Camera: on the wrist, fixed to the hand. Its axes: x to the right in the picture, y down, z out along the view.
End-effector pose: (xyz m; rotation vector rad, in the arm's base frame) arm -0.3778 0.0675 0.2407 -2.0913 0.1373 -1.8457
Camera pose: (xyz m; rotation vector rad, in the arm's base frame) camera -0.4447 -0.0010 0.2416 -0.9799 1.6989 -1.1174
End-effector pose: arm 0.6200 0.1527 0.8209 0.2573 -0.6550 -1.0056
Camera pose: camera 0.7098 0.1639 0.7899 -0.3810 -0.1449 0.4091
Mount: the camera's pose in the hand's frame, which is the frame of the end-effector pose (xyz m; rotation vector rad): 0.0113 0.0534 -0.0786 -0.3886 0.3848 1.5299
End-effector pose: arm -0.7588 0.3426 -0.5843 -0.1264 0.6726 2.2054
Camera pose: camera -0.8155 0.2822 -0.6321 0.1862 -0.3466 -2.3432
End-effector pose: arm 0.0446 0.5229 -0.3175 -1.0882 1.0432 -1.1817
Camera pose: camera -0.0226 0.5081 -0.3840 -0.0660 1.8919 0.1020
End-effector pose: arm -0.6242 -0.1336 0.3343 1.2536 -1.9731 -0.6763
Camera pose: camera -0.5959 -0.1276 0.4255 -0.4644 -1.7133 0.0200
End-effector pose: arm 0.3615 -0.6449 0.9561 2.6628 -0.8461 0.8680
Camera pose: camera 0.3007 -0.6647 1.0273 1.0666 -2.5407 1.1437
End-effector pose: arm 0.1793 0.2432 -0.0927 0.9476 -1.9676 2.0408
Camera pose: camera 0.1167 0.3069 -0.1270 0.9867 2.1088 -1.2575
